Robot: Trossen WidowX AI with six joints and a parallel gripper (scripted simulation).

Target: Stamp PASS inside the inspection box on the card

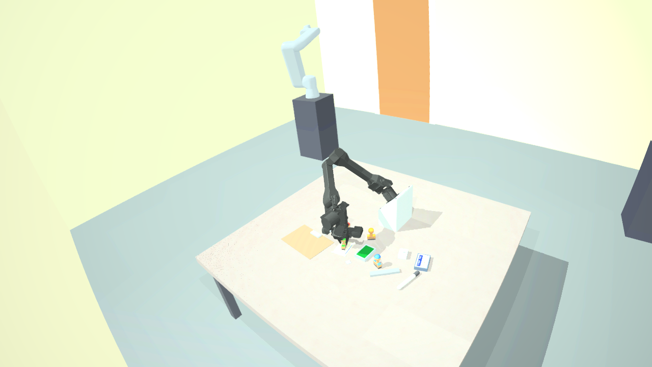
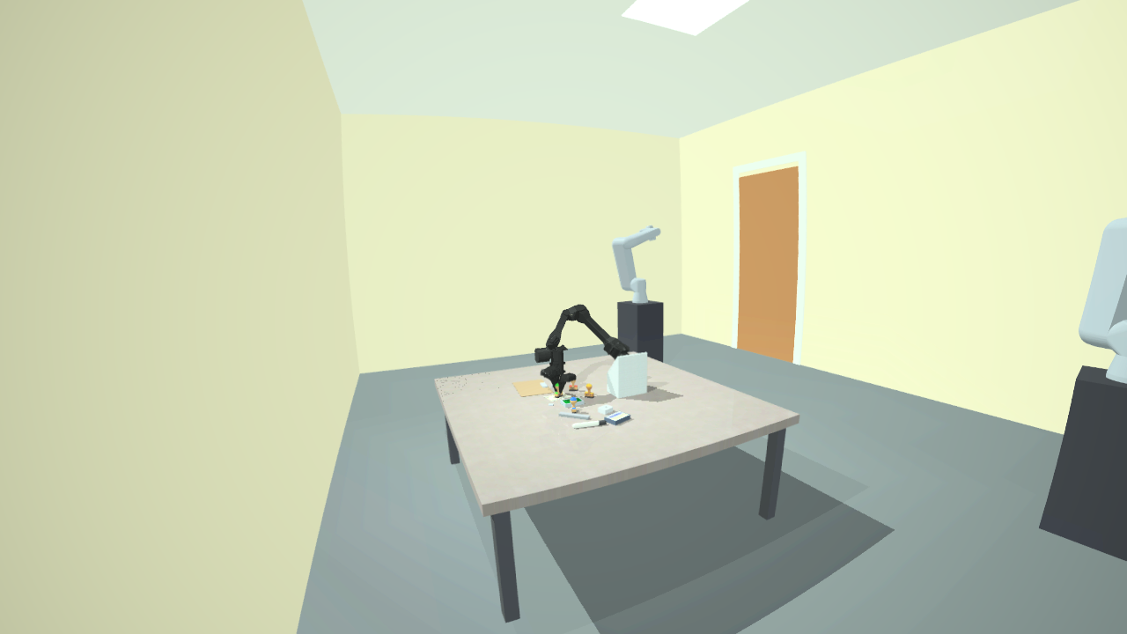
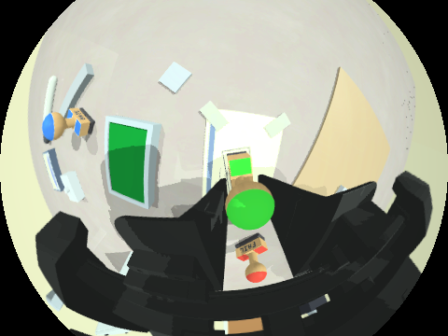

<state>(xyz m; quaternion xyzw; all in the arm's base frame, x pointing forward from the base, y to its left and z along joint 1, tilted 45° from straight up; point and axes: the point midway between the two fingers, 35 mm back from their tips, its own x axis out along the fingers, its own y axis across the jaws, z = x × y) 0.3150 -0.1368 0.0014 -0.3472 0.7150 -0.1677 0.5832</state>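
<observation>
Now: gripper tip 30 mm above the pale card. Round my gripper tip: green-knobbed stamp (right at my gripper tip); then red-knobbed stamp (100 mm behind, 50 mm to the right); then green ink pad (110 mm to the left, 20 mm below, 10 mm behind).
</observation>
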